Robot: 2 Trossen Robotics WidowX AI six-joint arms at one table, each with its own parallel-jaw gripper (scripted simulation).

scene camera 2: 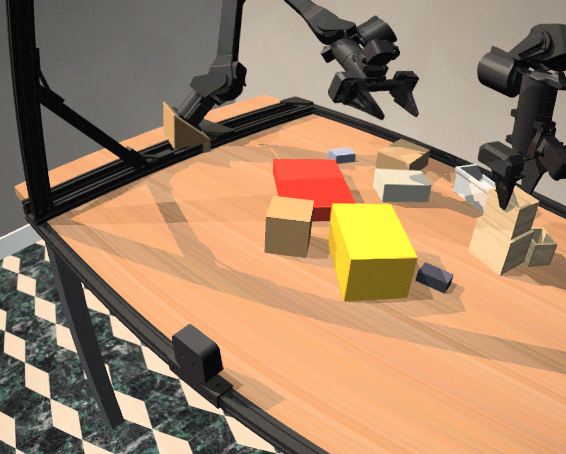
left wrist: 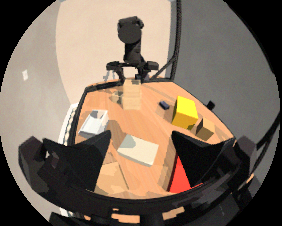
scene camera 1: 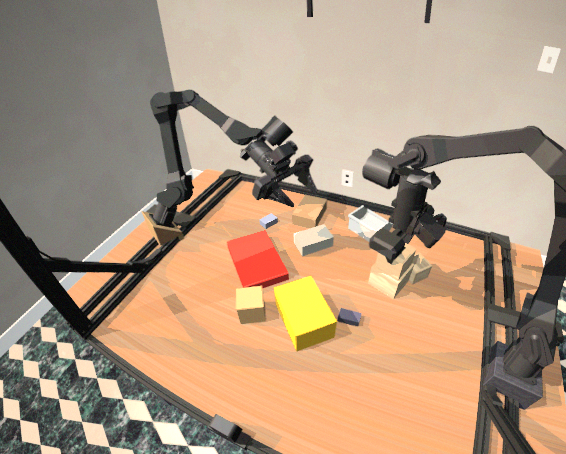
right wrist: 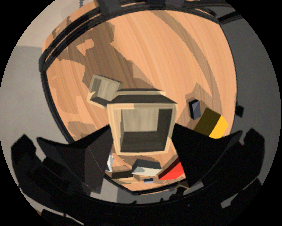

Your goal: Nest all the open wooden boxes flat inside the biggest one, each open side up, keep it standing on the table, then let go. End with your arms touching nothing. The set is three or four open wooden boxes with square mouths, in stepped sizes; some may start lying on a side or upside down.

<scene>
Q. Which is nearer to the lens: the middle-sized wooden box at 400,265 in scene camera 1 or the white tray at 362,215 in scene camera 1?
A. The middle-sized wooden box.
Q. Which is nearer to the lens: the middle-sized wooden box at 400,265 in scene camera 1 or the red block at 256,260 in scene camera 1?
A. The middle-sized wooden box.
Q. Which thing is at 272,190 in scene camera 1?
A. The left gripper.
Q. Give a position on a middle-sized wooden box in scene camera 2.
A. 517,219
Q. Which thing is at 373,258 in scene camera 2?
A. A yellow block.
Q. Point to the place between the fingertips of the right gripper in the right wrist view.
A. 142,126
</scene>
